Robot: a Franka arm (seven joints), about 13 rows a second.
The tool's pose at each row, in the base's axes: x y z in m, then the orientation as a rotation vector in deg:
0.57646 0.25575 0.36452 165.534 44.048 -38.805
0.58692 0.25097 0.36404 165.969 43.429 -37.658
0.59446 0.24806 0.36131 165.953 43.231 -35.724
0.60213 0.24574 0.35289 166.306 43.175 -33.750
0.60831 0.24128 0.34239 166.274 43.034 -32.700
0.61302 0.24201 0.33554 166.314 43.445 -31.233
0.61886 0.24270 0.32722 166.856 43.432 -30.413
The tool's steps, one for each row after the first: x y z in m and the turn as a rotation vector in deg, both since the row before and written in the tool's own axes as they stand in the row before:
0.00616 0.00930 -0.00285 -0.081 0.753 0.478
0.00577 0.00628 0.00008 -0.717 1.073 0.266
0.00848 0.00592 0.00531 -0.366 1.250 0.160
0.00702 0.00704 0.00834 -0.397 0.581 0.161
0.00672 0.00168 0.00465 -0.404 0.899 -0.183
0.00808 0.00226 0.00578 0.225 0.662 0.057

